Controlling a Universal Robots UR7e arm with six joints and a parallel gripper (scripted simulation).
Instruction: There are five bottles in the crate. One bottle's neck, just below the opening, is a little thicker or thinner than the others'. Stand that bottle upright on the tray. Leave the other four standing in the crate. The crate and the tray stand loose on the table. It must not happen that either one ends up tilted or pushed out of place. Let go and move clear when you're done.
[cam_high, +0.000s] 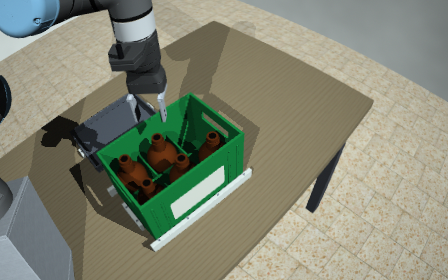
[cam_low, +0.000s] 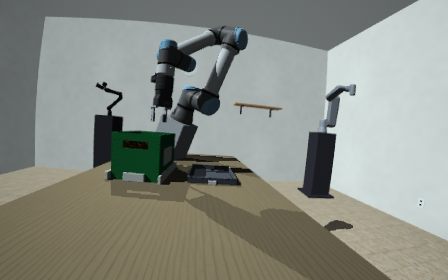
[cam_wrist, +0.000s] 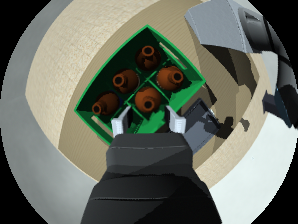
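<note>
Right now the crate is 10 mm ahead of my hand, 40 mm to the right of it and 160 mm below it. Round my hand: dark grey tray 30 mm behind, 240 mm to the left, 230 mm below.
</note>
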